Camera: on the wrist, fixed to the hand. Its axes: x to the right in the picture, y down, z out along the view.
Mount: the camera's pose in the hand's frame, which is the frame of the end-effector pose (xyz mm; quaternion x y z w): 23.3 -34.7 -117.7 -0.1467 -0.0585 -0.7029 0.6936
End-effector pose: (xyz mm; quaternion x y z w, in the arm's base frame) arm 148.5 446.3 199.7 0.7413 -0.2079 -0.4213 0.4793
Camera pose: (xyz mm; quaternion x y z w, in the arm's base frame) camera 255.2 508.5 180.9 0.5653 0.4106 -0.7030 0.1329
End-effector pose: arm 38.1 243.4 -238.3 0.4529 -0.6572 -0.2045 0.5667
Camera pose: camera 161.4 235.3 -220.1 0.6809 -0.1406 -0.6631 0.2773
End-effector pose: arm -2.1 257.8 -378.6 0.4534 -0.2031 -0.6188 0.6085
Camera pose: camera 76.8 277.5 -473.4 0.3318 0.2330 -0.9132 0.0417
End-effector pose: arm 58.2 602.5 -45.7 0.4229 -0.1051 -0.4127 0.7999
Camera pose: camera 114.1 644.0 -149.4 0.2257 0.2381 -0.8886 0.3206
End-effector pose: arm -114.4 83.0 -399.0 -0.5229 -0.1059 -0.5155 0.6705
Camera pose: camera -178.6 -23.2 -413.3 -0.4168 -0.4046 -0.8138 0.0198
